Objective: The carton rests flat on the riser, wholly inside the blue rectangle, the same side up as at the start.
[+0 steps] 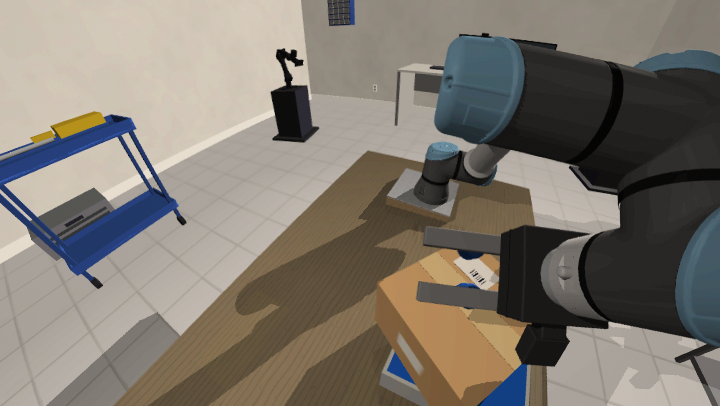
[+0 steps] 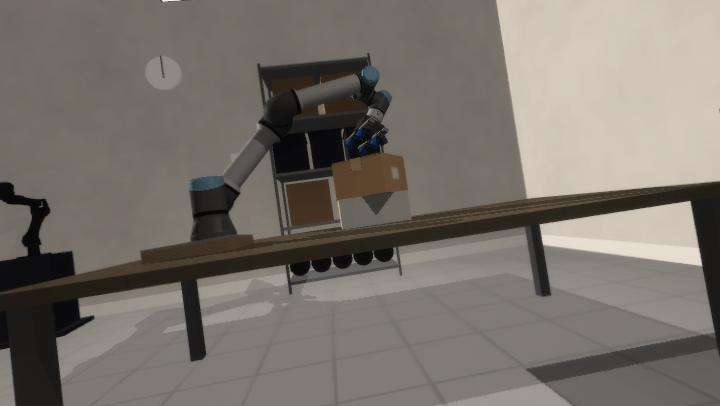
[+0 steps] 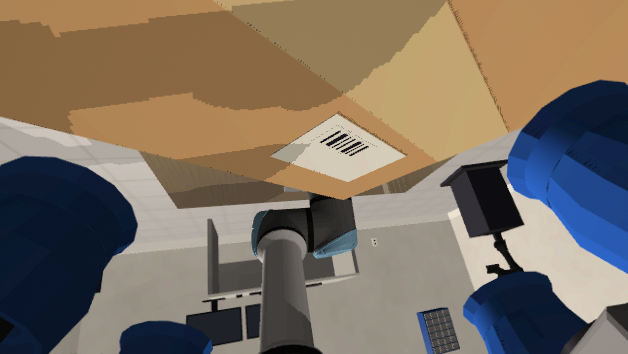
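Observation:
The brown carton (image 1: pixel 443 343) (image 2: pixel 370 176) (image 3: pixel 175 66) sits on the grey riser (image 1: pixel 388 379) (image 2: pixel 352 214) at the near right end of the table, with its barcode label (image 1: pixel 476 275) (image 3: pixel 338 147) facing up. The blue rectangle (image 1: pixel 403 370) shows under the carton at two corners. The carton is turned relative to it. My suction gripper (image 1: pixel 465 270) (image 2: pixel 366 141) hangs tilted, close over the labelled end of the carton's top. It holds nothing. I cannot tell whether the cups touch the top.
The wooden table (image 1: pixel 281 283) (image 2: pixel 554 207) carries the arm's base plate (image 1: pixel 403 184) at its far end. A blue cart (image 1: pixel 122 123) stands on the left. A shelf rack (image 2: pixel 261 90) stands behind the carton. A black pedestal with a small arm (image 1: pixel 291 113) stands by the far wall.

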